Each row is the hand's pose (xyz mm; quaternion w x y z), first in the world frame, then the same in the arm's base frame.
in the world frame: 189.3 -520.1 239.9 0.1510 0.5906 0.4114 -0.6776
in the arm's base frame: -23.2 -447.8 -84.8 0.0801 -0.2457 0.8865 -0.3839
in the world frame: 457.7 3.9 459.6 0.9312 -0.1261 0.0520 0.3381
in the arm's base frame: -22.7 -146.0 466.4 0.2675 0.4064 0.2863 0.8254
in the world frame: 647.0 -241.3 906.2 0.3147 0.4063 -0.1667 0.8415
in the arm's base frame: 406.9 160.1 335.6 0.4309 -0.8319 -0.0243 -0.3488
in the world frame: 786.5 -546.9 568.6 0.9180 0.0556 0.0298 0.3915
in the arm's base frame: 134.8 215.0 -51.4 0.1738 0.5312 0.3625 0.7458
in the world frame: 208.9 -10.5 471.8 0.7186 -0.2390 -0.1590 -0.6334
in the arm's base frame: 56.9 -382.5 465.8 0.9109 -0.0743 0.3554 0.1958
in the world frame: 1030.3 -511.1 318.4 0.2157 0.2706 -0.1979 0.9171
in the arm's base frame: -170.6 383.9 -90.6 0.4625 -0.7864 0.1513 -0.3804
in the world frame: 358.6 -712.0 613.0 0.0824 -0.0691 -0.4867 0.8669
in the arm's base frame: 329.5 -181.6 -182.0 0.2325 -0.7261 0.5522 -0.3373
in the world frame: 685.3 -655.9 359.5 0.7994 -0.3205 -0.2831 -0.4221
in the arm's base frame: -5.6 65.8 -205.9 0.9100 0.0960 0.2080 0.3457
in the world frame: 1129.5 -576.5 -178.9 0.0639 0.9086 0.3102 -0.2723
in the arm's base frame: -642.5 351.6 -284.6 0.2783 -0.1426 -0.8459 0.4321
